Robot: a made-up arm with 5 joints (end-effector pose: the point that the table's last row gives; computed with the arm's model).
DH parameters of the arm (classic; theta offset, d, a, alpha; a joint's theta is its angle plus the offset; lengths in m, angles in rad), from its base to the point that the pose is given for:
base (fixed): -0.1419 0 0.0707 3.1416
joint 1: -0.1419 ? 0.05 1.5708
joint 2: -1.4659 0 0.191 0
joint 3: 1.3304 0 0.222 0
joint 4: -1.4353 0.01 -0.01 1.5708
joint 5: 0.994 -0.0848 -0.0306 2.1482
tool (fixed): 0.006 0.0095 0 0
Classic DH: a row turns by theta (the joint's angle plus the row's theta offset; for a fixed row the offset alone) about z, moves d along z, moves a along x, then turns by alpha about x.
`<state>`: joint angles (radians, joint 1 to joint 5).
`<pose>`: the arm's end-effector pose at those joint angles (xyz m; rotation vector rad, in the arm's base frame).
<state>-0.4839 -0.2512 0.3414 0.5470 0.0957</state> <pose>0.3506 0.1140 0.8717 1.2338 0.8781 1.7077</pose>
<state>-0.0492 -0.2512 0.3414 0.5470 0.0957</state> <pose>0.3767 -0.0157 0.8717 1.3126 0.5568 1.3577</pose>
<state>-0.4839 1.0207 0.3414 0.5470 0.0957</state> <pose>0.3021 0.0885 0.5341 1.7045 1.8391 0.5136</pose>
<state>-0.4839 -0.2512 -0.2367 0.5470 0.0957</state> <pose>0.3375 0.1071 1.0362 0.8881 0.3505 2.0592</pose>
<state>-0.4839 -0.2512 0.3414 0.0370 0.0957</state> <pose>0.3727 0.1256 0.9106 0.9324 0.4145 2.0246</pose>
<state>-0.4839 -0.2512 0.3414 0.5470 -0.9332</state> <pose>0.3287 0.1262 0.8533 2.1004 -0.0023 1.3167</pose>
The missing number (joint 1, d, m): -0.74
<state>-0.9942 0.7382 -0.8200 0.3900 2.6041</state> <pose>0.3166 0.4253 0.9009 -2.0229 1.2526 1.1647</pose>
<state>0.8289 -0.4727 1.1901 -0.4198 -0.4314</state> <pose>0.2249 -0.1984 0.7396 1.1482 -0.6932 0.7809</pose>
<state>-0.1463 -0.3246 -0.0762 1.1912 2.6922</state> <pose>0.3334 0.0618 0.9844 -1.2750 2.2701 0.9877</pose>
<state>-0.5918 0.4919 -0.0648 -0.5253 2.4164</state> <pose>0.4356 0.2668 0.8603 -1.4298 1.1605 0.9569</pose>
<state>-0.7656 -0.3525 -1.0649 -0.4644 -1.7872</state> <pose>0.0626 0.0193 1.2442 -0.4339 0.7471 -1.3814</pose>
